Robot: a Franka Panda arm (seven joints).
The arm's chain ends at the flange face. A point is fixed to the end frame.
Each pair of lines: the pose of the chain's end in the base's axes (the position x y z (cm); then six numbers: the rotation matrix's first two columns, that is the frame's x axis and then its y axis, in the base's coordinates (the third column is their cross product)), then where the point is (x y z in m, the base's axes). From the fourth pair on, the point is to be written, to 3 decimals.
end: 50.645 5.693 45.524 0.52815 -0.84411 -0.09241 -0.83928 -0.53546 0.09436
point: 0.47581 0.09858 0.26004
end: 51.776 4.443 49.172 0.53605 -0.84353 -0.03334 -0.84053 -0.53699 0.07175
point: 0.49694 0.07850 0.29378
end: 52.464 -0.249 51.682 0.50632 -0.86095 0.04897 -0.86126 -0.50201 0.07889
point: 0.51209 0.01740 0.31626
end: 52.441 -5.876 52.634 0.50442 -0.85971 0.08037 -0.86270 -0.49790 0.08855
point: 0.513 -0.045 0.325
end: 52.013 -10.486 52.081 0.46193 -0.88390 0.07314 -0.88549 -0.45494 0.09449
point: 0.508 -0.090 0.320
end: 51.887 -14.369 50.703 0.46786 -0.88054 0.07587 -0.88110 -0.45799 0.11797
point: 0.503 -0.132 0.306
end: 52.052 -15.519 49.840 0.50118 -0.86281 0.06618 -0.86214 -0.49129 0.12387
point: 0.502 -0.143 0.298
